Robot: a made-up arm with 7 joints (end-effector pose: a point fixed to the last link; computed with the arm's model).
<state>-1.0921 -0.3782 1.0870 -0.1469 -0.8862 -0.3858 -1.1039</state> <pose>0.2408 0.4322 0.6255 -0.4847 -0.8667 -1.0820</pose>
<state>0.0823 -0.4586 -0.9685 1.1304 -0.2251 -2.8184 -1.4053</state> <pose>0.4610 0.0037 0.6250 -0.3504 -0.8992 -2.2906</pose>
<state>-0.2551 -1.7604 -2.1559 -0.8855 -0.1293 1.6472 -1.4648</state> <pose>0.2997 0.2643 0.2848 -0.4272 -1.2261 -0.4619</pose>
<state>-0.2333 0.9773 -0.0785 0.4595 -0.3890 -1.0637 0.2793</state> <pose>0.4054 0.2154 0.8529 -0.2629 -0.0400 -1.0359</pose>
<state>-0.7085 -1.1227 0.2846 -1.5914 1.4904 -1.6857 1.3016</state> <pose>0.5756 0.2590 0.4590 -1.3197 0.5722 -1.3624</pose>
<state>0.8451 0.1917 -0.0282 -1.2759 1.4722 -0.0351 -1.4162</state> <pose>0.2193 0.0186 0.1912 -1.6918 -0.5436 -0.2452</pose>
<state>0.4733 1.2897 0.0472 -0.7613 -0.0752 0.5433 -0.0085</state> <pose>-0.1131 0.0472 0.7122 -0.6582 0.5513 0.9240</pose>
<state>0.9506 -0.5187 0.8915 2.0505 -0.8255 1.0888 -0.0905</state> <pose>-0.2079 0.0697 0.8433 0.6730 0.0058 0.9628</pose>
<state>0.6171 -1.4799 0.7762 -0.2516 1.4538 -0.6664 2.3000</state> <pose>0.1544 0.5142 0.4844 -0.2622 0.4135 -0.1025</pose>
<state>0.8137 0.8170 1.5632 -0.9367 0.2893 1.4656 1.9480</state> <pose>-0.1708 0.1737 0.5809 -1.0578 -0.2202 1.1753</pose>
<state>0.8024 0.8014 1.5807 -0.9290 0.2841 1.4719 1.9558</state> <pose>-0.1699 0.1767 0.5751 -1.0754 -0.2445 1.1666</pose>
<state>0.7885 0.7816 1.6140 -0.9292 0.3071 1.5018 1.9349</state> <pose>-0.1661 0.1846 0.5618 -1.1358 -0.2192 1.1396</pose>
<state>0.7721 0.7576 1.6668 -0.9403 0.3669 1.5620 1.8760</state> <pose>-0.1564 0.1978 0.5378 -1.2482 -0.1286 1.0782</pose>
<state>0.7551 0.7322 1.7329 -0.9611 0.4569 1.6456 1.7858</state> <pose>-0.1382 0.2126 0.5039 -1.3936 0.0140 0.9710</pose>
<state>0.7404 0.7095 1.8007 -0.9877 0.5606 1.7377 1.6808</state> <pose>-0.1116 0.2231 0.4656 -1.5377 0.1783 0.8237</pose>
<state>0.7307 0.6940 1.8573 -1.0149 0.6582 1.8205 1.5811</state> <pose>-0.0821 0.2261 0.4313 -1.6502 0.3317 0.6665</pose>
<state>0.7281 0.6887 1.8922 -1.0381 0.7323 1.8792 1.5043</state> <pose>-0.0591 0.2232 0.4079 -1.7181 0.4515 0.5436</pose>
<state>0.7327 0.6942 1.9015 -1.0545 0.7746 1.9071 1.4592</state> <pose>-0.0489 0.2187 0.3973 -1.7460 0.5296 0.4845</pose>
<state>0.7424 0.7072 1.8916 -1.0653 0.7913 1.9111 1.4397</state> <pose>-0.0499 0.2153 0.3963 -1.7479 0.5758 0.4815</pose>
